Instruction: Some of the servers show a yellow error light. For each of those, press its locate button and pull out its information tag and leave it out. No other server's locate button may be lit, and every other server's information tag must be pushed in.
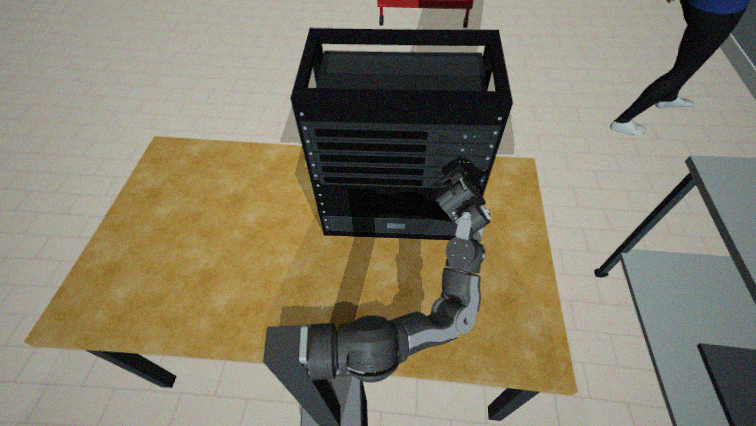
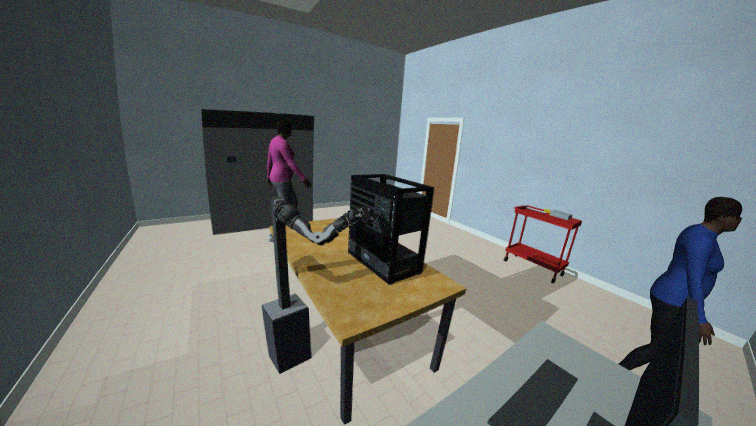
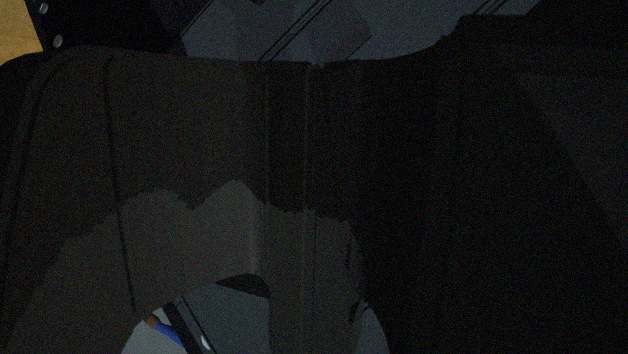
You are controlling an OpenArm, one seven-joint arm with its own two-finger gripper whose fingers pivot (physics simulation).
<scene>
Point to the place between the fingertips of my gripper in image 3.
331,218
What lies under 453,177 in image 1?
My gripper.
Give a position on a black server rack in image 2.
405,211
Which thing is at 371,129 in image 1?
A black server rack.
</scene>
